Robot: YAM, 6 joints.
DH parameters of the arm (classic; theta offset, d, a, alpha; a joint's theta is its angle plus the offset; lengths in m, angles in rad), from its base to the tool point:
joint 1: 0 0.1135 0.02 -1.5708
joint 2: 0 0 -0.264 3.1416
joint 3: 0.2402 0 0.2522 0
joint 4: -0.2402 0 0.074 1.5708
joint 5: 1.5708 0 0 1.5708
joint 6: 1.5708 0.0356 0 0
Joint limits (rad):
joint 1: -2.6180..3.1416
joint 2: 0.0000..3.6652
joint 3: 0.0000..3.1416
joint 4: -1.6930..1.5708
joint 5: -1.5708..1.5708
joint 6: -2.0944..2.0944
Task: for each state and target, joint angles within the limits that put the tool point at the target. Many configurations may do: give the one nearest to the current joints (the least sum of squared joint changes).
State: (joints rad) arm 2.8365 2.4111 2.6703 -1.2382 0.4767 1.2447
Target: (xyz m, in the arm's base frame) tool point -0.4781 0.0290 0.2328
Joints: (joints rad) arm 3.1134 2.4428 2.4224 -1.4514 0.4502 1.2447
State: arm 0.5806 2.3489 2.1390 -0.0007 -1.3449 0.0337
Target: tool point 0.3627 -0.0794 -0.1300
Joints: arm -0.3086 2.8663 1.4529 -0.1820 -1.3217 0.0337
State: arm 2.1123 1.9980 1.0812 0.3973 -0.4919 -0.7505
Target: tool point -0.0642 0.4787 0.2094
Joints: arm 1.6729 2.0936 1.4056 0.4638 -0.4365 -0.7505
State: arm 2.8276 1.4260 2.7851 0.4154 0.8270 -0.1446
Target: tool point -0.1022 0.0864 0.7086
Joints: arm 2.6536 1.5991 2.5876 0.3851 0.9234 -0.1446
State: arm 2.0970 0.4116 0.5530 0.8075 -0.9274 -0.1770
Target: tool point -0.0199 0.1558 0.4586
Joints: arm 1.5395 0.8555 0.9034 0.7923 -0.7695 -0.1770
